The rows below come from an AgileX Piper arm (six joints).
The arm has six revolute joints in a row. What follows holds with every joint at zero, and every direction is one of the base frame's. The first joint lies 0.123 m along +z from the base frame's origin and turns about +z. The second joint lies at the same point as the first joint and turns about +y. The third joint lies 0.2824 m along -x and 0.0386 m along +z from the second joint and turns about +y. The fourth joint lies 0.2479 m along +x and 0.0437 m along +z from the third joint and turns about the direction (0.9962, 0, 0.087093). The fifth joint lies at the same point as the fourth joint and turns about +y. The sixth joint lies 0.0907 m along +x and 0.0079 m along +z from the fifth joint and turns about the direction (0.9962, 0, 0.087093). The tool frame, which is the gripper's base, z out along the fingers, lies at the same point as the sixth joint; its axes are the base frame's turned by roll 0, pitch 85.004 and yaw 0 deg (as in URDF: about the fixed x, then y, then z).
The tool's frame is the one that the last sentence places.
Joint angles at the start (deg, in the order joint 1, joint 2, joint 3, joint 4, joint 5, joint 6):
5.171 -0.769 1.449 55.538 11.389 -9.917
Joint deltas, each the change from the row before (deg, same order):
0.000 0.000 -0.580 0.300 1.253 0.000
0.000 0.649 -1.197 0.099 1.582 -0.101
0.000 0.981 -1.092 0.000 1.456 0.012
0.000 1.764 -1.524 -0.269 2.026 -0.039
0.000 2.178 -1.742 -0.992 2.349 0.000
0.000 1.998 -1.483 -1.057 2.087 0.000
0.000 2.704 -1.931 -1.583 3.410 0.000
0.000 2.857 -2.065 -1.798 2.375 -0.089
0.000 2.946 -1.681 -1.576 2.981 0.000
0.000 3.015 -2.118 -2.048 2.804 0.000
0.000 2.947 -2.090 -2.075 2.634 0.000
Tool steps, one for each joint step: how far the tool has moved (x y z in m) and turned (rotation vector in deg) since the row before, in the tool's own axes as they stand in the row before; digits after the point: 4 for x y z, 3 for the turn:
-0.0004 0.0029 -0.0005 -0.683 0.821 0.194
-0.0020 0.0051 -0.0003 -0.678 1.175 -0.110
-0.0017 0.0042 0.0003 -0.330 1.357 -0.012
-0.0022 0.0054 0.0011 -0.113 2.174 -0.240
-0.0024 0.0056 0.0016 0.196 2.673 -0.823
-0.0020 0.0043 0.0016 0.342 2.486 -0.836
-0.0017 0.0052 0.0023 0.509 4.027 -1.199
-0.0042 0.0048 0.0024 0.836 3.066 -1.417
-0.0020 0.0031 0.0032 0.917 4.027 -0.901
-0.0043 0.0038 0.0025 1.030 3.646 -1.377
-0.0048 0.0031 0.0023 1.097 3.481 -1.348

